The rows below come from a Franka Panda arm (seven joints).
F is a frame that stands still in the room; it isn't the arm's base.
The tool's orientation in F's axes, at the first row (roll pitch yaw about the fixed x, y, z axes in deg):
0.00 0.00 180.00
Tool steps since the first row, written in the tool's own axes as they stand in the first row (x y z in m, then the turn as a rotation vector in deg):
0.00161 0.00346 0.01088 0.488 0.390 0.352
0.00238 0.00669 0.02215 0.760 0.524 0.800
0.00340 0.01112 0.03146 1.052 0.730 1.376
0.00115 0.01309 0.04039 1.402 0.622 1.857
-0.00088 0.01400 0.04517 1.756 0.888 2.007
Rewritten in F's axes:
-0.00161 -0.00346 0.01088 -0.488 -0.390 0.352
-0.00238 -0.00669 0.02215 -0.760 -0.524 0.800
-0.00340 -0.01112 0.03146 -1.052 -0.730 1.376
-0.00115 -0.01309 0.04039 -1.402 -0.622 1.857
0.00088 -0.01400 0.04517 -1.756 -0.888 2.007

